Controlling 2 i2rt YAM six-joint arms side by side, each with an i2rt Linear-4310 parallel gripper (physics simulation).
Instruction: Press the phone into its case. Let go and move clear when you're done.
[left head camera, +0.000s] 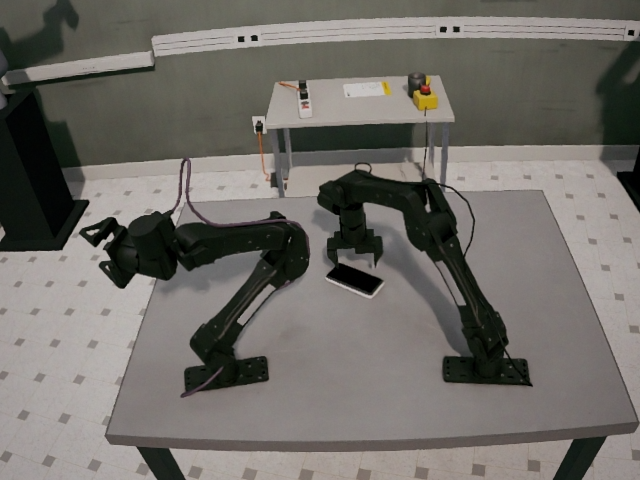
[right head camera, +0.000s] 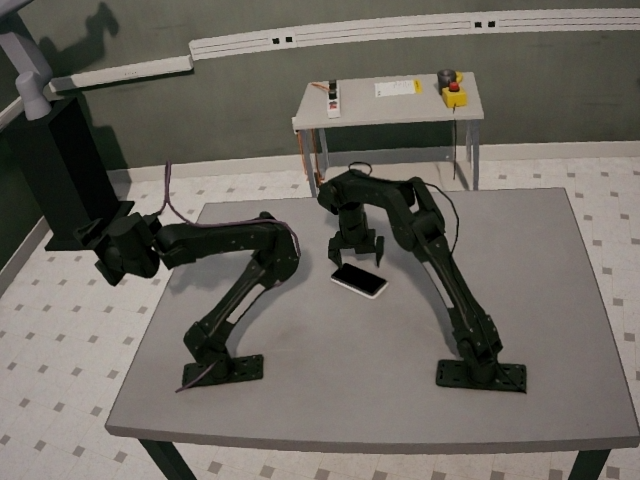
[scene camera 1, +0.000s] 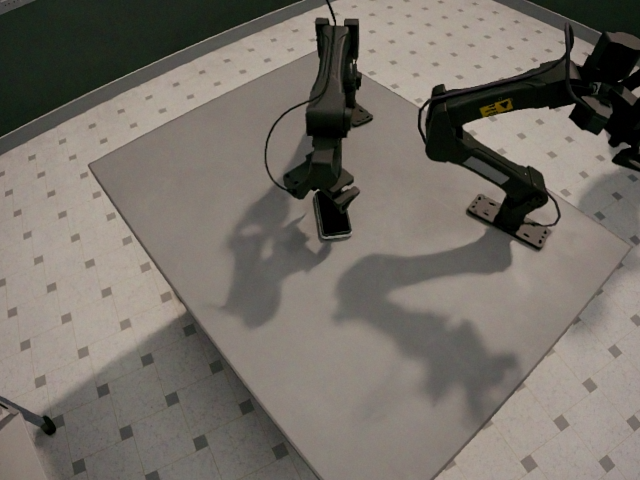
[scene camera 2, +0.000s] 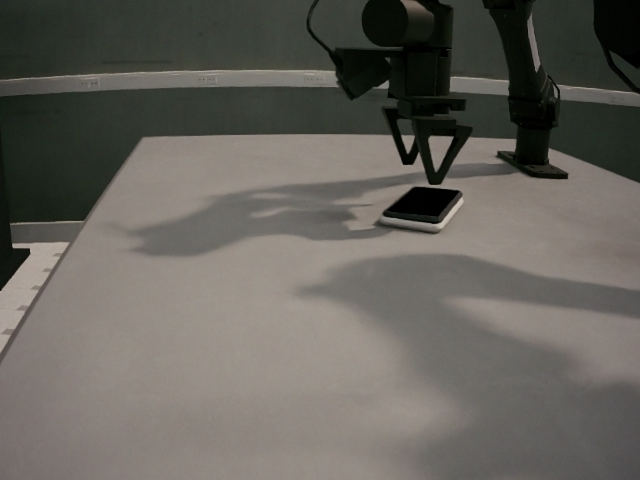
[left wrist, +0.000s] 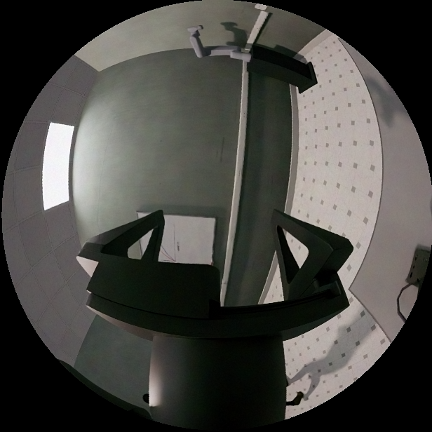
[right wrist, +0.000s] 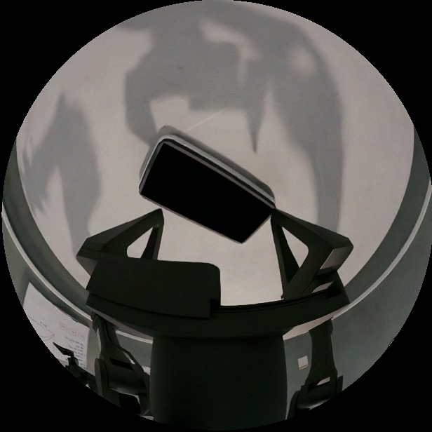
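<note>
The black phone (left head camera: 355, 279) (right head camera: 360, 279) (scene camera 1: 333, 219) (scene camera 2: 426, 202) (right wrist: 205, 192) lies face up on its white case (left head camera: 370, 296) (right head camera: 371, 296) (scene camera 2: 436, 227) on the table. In scene camera 2 the phone's dark side stands visibly above the case's white rim. My right gripper (left head camera: 355, 265) (right head camera: 359, 265) (scene camera 2: 421, 173) (right wrist: 217, 214) is open, pointing down, low over the phone's far side, with nothing between its fingers. Whether a fingertip touches the phone is unclear. My left gripper (left head camera: 93, 248) (left wrist: 217, 215) is open and empty, held high beyond the table's left edge in the left head camera.
The grey table (left head camera: 336, 403) (scene camera 1: 170, 206) carries both arm bases. Behind it in the head views stands a small side table (left head camera: 330, 111) (right head camera: 356, 113) with a power strip (left head camera: 305, 105), a dark mug (left head camera: 415, 85) and a yellow emergency-stop box (left head camera: 425, 100). A black pedestal (right head camera: 67, 170) stands at the left.
</note>
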